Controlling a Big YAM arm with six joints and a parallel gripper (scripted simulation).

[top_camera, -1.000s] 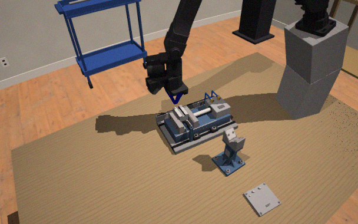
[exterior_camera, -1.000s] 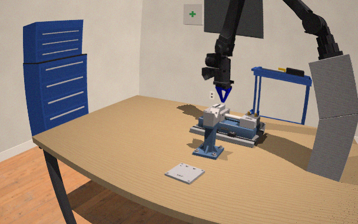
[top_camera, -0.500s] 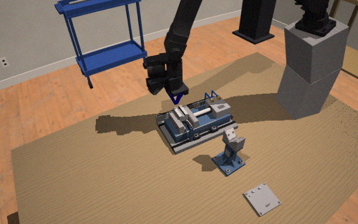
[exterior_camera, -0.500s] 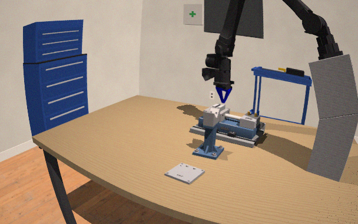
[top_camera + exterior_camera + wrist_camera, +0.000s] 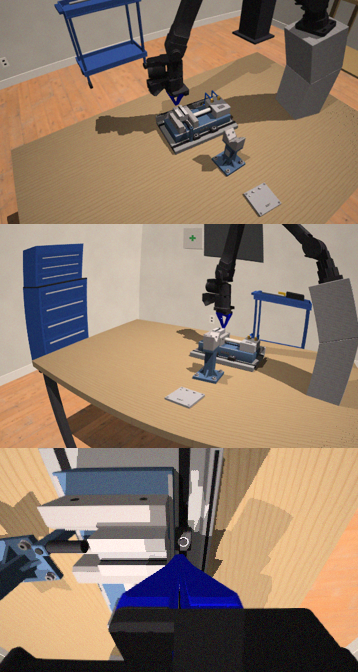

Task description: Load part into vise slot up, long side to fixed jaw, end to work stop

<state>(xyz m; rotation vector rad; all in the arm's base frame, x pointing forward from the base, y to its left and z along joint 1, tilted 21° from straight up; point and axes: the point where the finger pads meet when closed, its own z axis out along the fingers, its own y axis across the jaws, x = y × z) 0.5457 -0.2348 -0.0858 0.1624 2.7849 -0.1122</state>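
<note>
Right now the part is 1 cm ahead of my hand, 4 cm to the left of it and 1 cm below it. The rest, counted from my hand: moving jaw (2 cm behind, 6 cm to the left, 4 cm below); then fixed jaw (4 cm ahead, 6 cm to the left, 4 cm below); then cylinder rod (7 cm behind, 7 cm to the left, 4 cm below).
</note>
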